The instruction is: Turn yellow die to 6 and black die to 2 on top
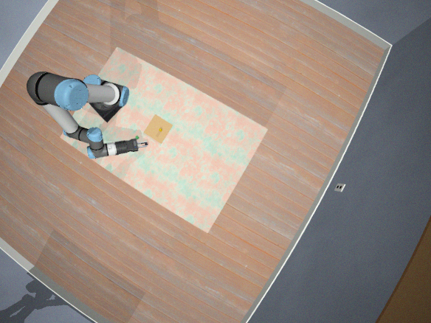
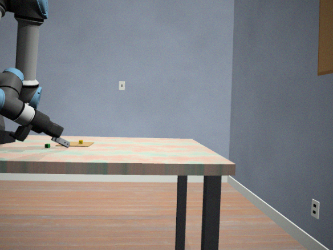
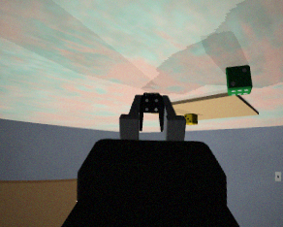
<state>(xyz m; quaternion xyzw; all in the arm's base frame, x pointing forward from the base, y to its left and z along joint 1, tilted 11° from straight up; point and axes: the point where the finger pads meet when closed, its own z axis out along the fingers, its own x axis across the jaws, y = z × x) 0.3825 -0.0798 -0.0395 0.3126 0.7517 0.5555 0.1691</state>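
My gripper is now 7 cm past the green die, 2 cm above it and 1 cm to the right of it. The rest, counted from my hand: yellow die (13 cm to the left, 3 cm ahead, 1 cm below); black die (1 cm to the left, 1 cm below, 1 cm ahead); tan mat (13 cm to the left, 2 cm below, 1 cm ahead).
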